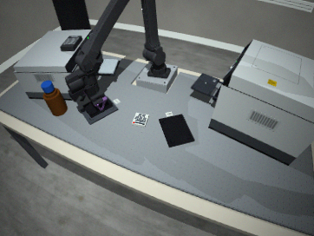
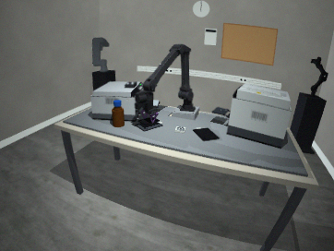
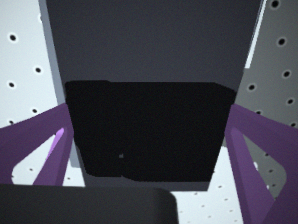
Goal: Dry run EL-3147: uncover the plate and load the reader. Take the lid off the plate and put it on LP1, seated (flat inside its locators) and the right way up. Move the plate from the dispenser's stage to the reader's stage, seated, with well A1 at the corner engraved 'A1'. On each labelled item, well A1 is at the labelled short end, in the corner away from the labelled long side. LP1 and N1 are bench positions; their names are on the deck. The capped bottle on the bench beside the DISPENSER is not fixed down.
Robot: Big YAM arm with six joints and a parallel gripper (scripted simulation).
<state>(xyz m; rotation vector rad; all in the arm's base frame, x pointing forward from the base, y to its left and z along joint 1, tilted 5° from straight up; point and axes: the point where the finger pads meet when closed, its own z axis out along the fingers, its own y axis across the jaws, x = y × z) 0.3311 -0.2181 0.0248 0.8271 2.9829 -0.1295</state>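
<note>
My hand is 4 cm above the LP1 pad. The rest, counted from my hand: label: 9 cm behind, 6 cm to the left, 4 cm below; lidded plate: right at my hand; brown capped bottle: 21 cm to the right, 7 cm ahead, 7 cm above.
</note>
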